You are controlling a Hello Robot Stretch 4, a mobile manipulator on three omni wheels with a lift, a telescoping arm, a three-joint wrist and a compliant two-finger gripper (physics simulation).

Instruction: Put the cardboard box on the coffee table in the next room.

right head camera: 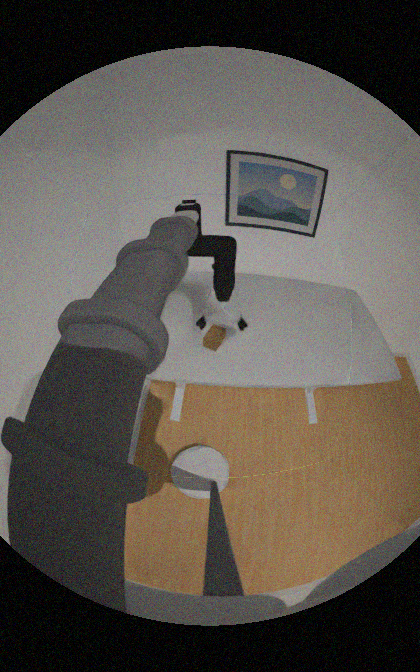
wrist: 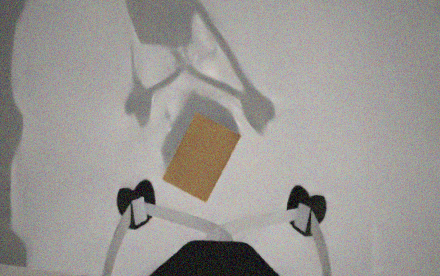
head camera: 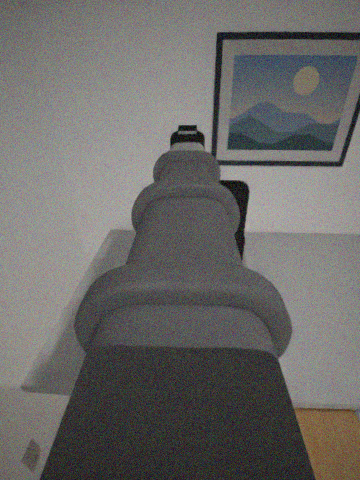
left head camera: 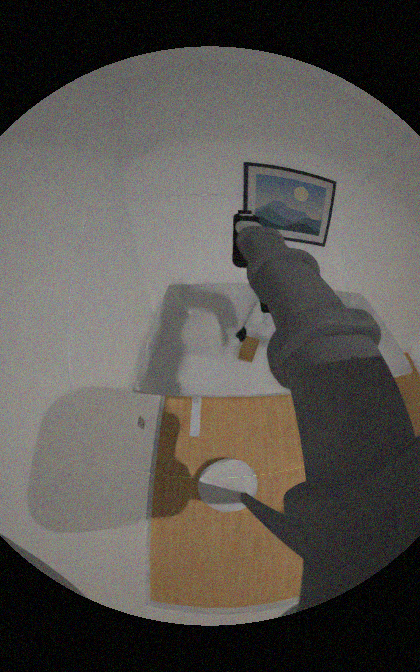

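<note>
The cardboard box (left head camera: 248, 349) (right head camera: 214, 338) (wrist: 202, 157) is small and brown and lies on the white table (left head camera: 210, 375) (right head camera: 310, 340) (wrist: 375, 125). In the wrist view it lies turned at a slant, ahead of the fingertips and between their left and right sides. My gripper (right head camera: 222, 323) (wrist: 221, 199) is open and empty, pointing down above the table with its fingers wide apart. The box is outside the fingers, a little beyond them in the wrist view. The extended arm hides part of the table in the head views. The coffee table does not show.
A framed mountain picture (head camera: 287, 100) (left head camera: 290, 205) (right head camera: 276, 192) hangs on the wall behind the table. A wall stands close on the left. White table legs (left head camera: 195, 416) (right head camera: 311, 405) show below the front edge. The round white robot base part (left head camera: 228, 485) (right head camera: 200, 471) is over the wooden floor (left head camera: 220, 560) (right head camera: 310, 505).
</note>
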